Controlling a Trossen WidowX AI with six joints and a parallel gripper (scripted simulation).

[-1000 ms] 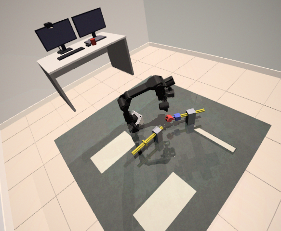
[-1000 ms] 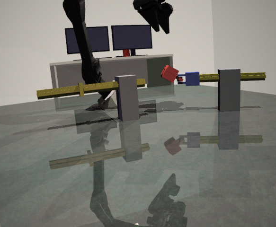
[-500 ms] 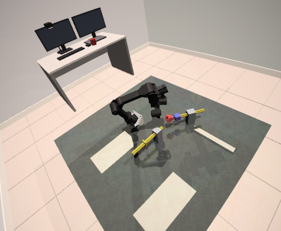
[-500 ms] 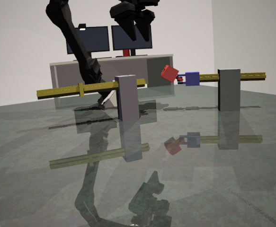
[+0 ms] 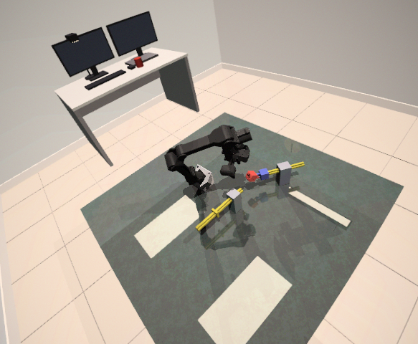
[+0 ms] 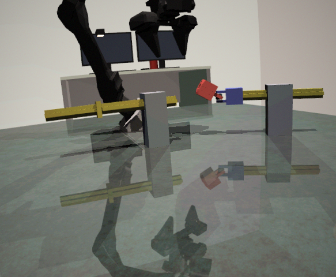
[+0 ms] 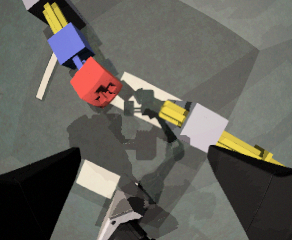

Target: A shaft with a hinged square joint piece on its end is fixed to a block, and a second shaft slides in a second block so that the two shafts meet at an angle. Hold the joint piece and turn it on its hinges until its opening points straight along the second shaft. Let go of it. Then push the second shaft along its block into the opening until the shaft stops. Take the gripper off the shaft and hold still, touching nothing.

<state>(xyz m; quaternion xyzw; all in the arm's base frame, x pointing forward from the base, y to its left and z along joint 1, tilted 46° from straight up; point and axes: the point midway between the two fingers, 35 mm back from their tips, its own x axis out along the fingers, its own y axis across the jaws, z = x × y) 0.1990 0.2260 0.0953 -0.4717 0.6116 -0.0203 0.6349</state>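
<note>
My gripper tip is now 10 mm short of the red joint piece, 80 mm to the right of it and 90 mm above it.
</note>
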